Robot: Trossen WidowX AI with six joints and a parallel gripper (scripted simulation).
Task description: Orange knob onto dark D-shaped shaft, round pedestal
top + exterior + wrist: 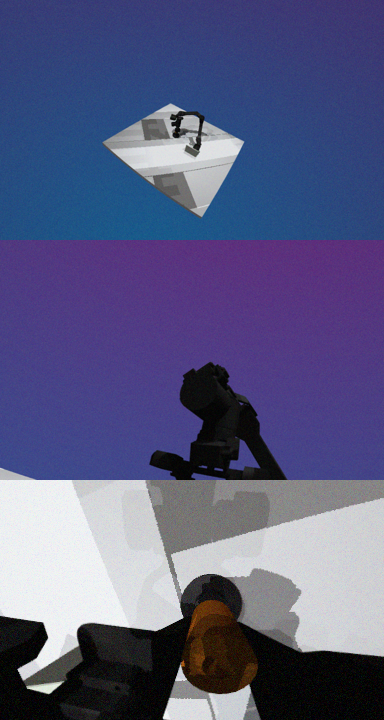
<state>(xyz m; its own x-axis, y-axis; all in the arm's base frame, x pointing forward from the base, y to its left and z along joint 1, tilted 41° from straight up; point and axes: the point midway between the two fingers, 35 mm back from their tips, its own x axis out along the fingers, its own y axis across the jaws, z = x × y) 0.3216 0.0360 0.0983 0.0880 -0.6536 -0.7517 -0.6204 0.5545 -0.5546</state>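
My gripper tip is 20 mm below the orange knob. The rest, counted from my gripper tip: dark round pedestal (40 mm below).
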